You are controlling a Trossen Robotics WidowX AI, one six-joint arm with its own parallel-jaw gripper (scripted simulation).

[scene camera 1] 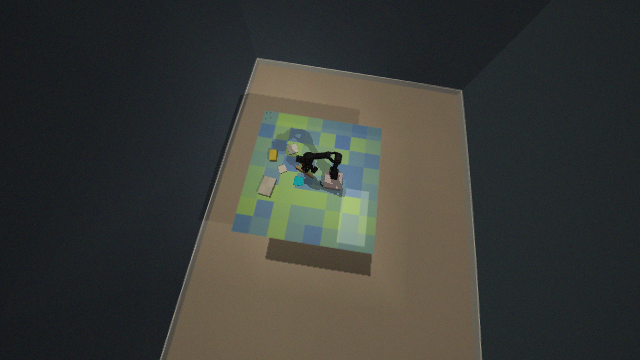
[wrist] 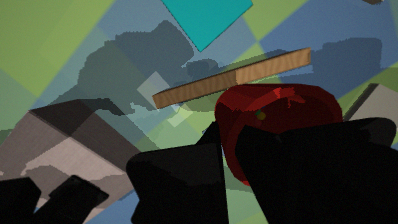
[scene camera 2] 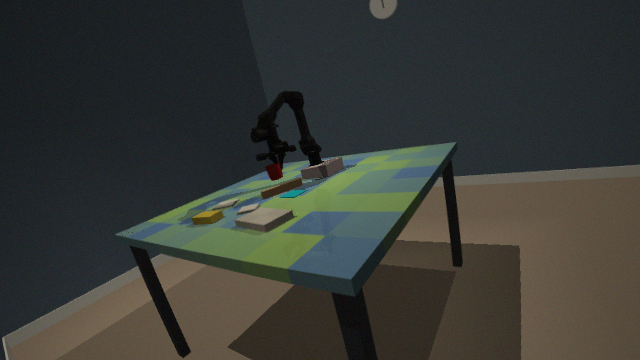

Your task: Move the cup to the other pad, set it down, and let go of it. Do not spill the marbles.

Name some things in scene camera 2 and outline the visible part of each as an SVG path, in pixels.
A grey slab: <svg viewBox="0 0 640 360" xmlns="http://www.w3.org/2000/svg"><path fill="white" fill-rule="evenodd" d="M234 220L238 227L267 233L294 216L292 210L259 208Z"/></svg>
